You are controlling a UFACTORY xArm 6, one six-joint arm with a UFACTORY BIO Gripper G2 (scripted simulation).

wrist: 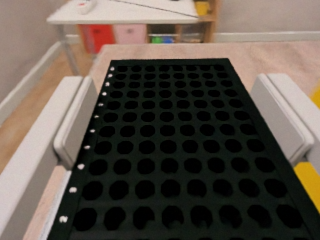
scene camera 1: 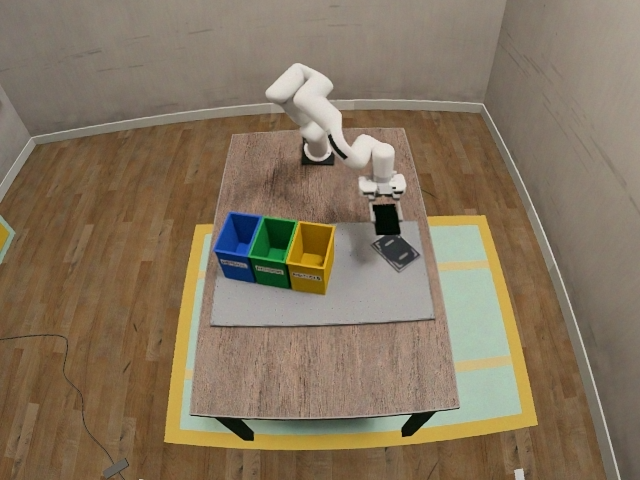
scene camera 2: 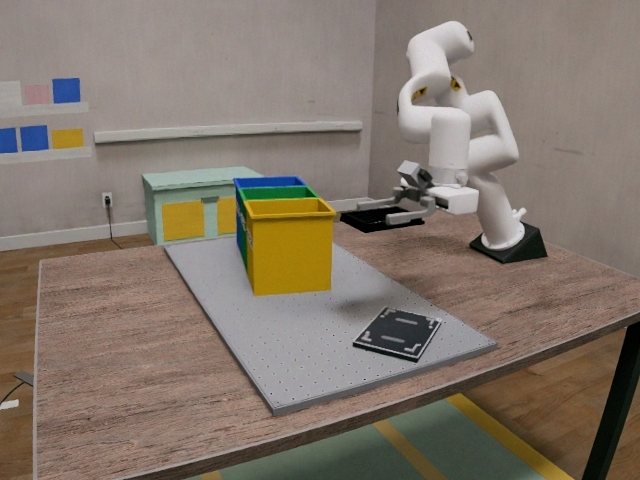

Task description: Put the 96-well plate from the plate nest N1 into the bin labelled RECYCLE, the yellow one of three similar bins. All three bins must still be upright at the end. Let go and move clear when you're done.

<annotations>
A black 96-well plate shows in the wrist view, in scene camera 1 and in scene camera 2 [371,220]. The same spot on the black 96-well plate: [wrist: 187,117] is [scene camera 1: 384,220].
</annotations>
